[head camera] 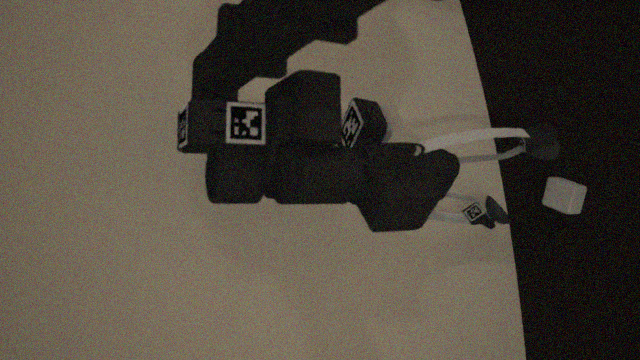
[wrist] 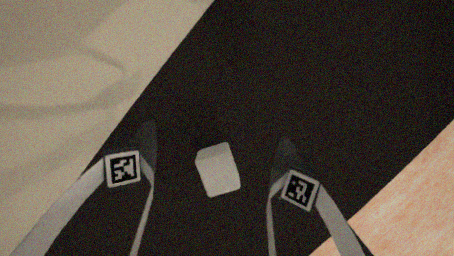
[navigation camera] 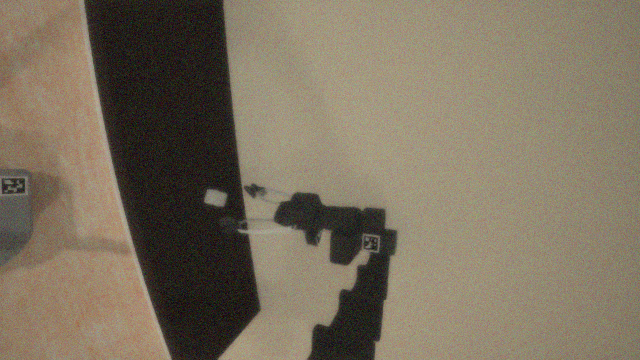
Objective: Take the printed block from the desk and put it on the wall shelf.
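Note:
The printed block [head camera: 565,195] [navigation camera: 215,198] [wrist: 219,171] is a small whitish block on the black desk top [head camera: 575,300] [navigation camera: 170,100] [wrist: 300,65]. My gripper [head camera: 520,176] [navigation camera: 243,206] [wrist: 216,147] is open, with its two dark fingertips spread wide and nothing held between them. In the wrist view the block appears between the fingers, with dark desk showing on both sides of it. In the head camera and navigation camera views it lies a little beyond the fingertips, apart from them. The wall shelf cannot be made out in these views.
A broad pale surface [head camera: 125,250] [navigation camera: 475,125] [wrist: 50,80] borders the desk along a straight edge, with faint shadows on it. Orange-toned floor [navigation camera: 45,100] [wrist: 425,200] lies past the desk's other edge. A blue-grey object with a marker [navigation camera: 15,215] stands at the left edge of the navigation camera view.

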